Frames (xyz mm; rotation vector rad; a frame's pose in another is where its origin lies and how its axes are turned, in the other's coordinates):
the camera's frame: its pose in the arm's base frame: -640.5 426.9 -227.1 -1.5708 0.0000 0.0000
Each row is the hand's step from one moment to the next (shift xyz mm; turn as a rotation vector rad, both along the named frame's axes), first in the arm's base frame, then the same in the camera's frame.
Working: the arm's base frame: its pose in the camera's frame: 640.5 -227.1 -426.9 1.5708 0.0000 0.0000

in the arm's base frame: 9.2 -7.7 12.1 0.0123 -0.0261 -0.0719
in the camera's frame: 9.2 -12.1 -7.7 0.0123 0.0719 -0.0261
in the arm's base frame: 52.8 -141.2 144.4 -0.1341 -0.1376 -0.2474
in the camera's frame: 52.8 -144.4 -141.2 -0.1341 0.2474 -0.1376
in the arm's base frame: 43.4 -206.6 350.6 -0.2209 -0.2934 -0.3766
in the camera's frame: 43.4 -350.6 -206.6 -0.2209 0.3766 -0.2934
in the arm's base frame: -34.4 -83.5 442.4 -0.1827 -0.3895 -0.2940
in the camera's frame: -34.4 -442.4 -83.5 -0.1827 0.2940 -0.3895
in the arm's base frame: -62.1 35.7 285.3 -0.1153 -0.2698 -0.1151
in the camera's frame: -62.1 -285.3 35.7 -0.1153 0.1151 -0.2698
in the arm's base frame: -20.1 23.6 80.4 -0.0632 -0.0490 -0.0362
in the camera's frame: -20.1 -80.4 23.6 -0.0632 0.0362 -0.0490
